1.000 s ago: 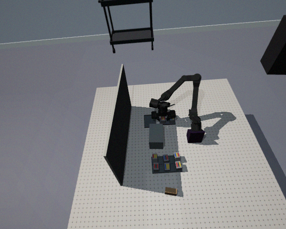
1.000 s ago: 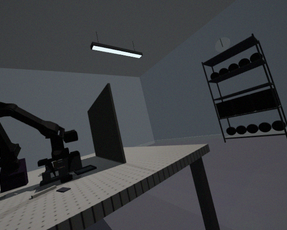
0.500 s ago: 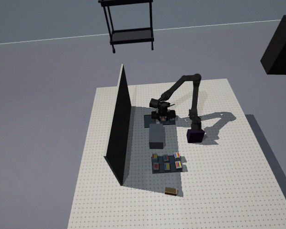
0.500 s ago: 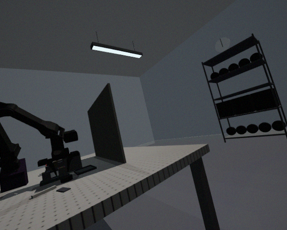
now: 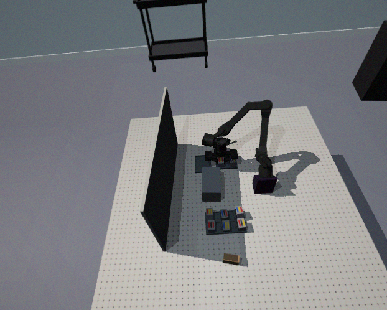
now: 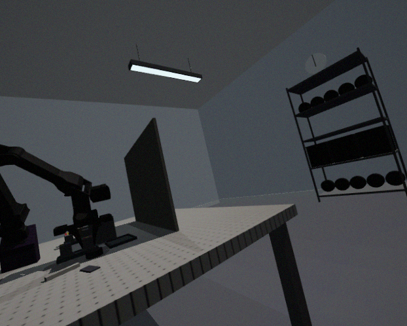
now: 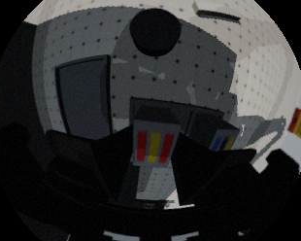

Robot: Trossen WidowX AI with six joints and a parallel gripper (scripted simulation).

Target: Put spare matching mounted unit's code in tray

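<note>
Right now the dark square tray is 110 mm ahead of my gripper tip and 10 mm below it. Also, from my gripper tip: thin rod 180 mm to the right, 50 mm behind, 10 mm below; then tall black panel 270 mm ahead, 210 mm above, 190 mm to the left; then grey mounted unit 180 mm to the left, 40 mm ahead, 30 mm above.
</note>
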